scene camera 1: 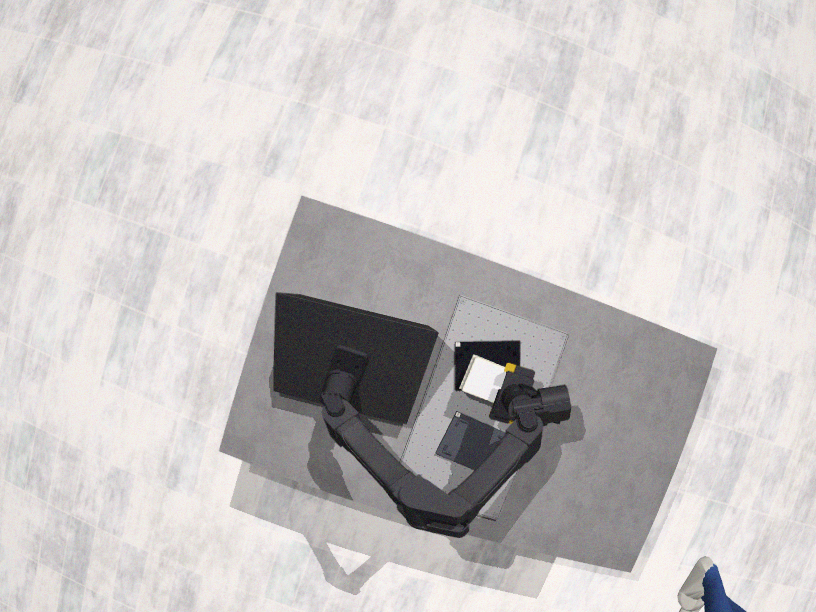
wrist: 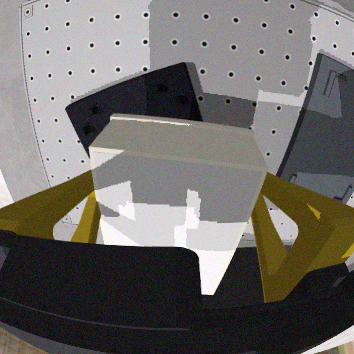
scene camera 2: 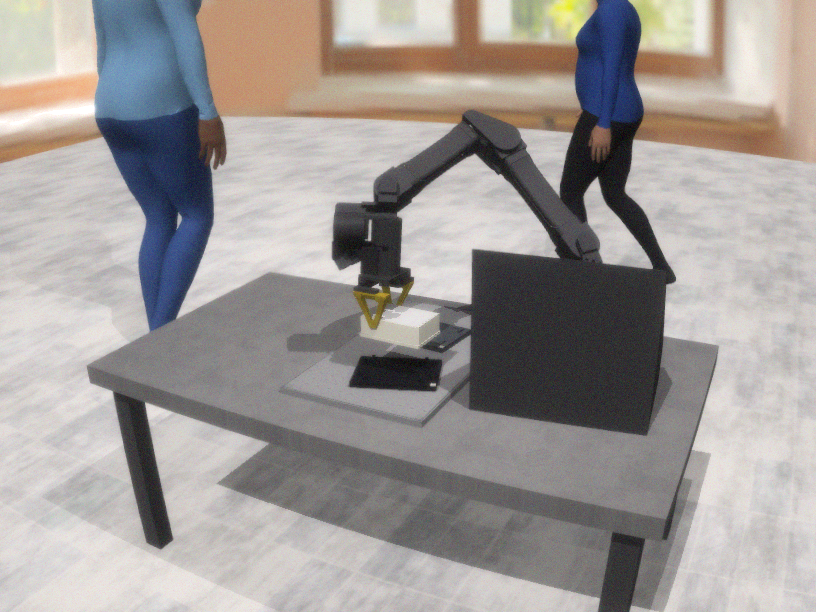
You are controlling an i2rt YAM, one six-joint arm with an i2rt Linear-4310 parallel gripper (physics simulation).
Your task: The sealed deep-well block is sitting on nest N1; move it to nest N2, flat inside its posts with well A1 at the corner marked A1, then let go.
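Pixels of known places: gripper, fingertip midpoint: [scene camera 1: 507, 387] [wrist: 174, 174] [scene camera 2: 383, 321]; arm's base, link origin: [scene camera 1: 342, 376] [scene camera 2: 581, 309].
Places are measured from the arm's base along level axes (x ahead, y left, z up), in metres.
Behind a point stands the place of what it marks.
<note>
The sealed deep-well block [scene camera 1: 482, 377] @(x 0.300, y 0.092, z -0.032 m) [scene camera 2: 402, 326] @(x 0.304, y 0.130, z -0.035 m) [wrist: 175, 168] @(x 0.387, y 0.084, z -0.032 m) is a white box with a flat top. My gripper [scene camera 1: 505, 377] @(x 0.369, y 0.085, z -0.053 m) [scene camera 2: 381, 304] [wrist: 174, 174] @(x 0.369, y 0.085, z -0.053 m) is shut on it, with a yellow finger on each side. It holds the block in the air above the perforated mat [scene camera 1: 520, 322] @(x 0.371, y 0.243, z -0.147 m) [scene camera 2: 322, 389] @(x 0.424, y 0.229, z -0.147 m) [wrist: 105, 35] @(x 0.447, y 0.155, z -0.147 m). In the top view the block overlaps the near edge of the black nest N2 [scene camera 1: 491, 349] @(x 0.319, y 0.157, z -0.135 m) [scene camera 2: 395, 373] @(x 0.321, y 0.129, z -0.135 m) [wrist: 140, 95] @(x 0.392, y 0.122, z -0.135 m). The greyer nest N1 [scene camera 1: 464, 441] @(x 0.332, y -0.084, z -0.136 m) [scene camera 2: 448, 336] @(x 0.302, y -0.077, z -0.135 m) [wrist: 326, 133] @(x 0.373, y -0.060, z -0.135 m) stands bare beside it. A small white dot [scene camera 1: 457, 344] @(x 0.235, y 0.142, z -0.135 m) marks one corner of N2.
A tall black panel [scene camera 1: 349, 355] @(x 0.002, y 0.057, z 0.066 m) [scene camera 2: 566, 335] @(x -0.013, y 0.150, z 0.009 m) stands on the grey table [scene camera 1: 625, 428] @(x 0.758, y 0.065, z -0.160 m) [scene camera 2: 230, 343] @(x 0.744, y 0.110, z -0.160 m) beside the mat, in front of the arm's base. Two people [scene camera 2: 158, 131] [scene camera 2: 606, 98] stand beyond the table; a foot [scene camera 1: 714, 585] shows at the floor's corner.
</note>
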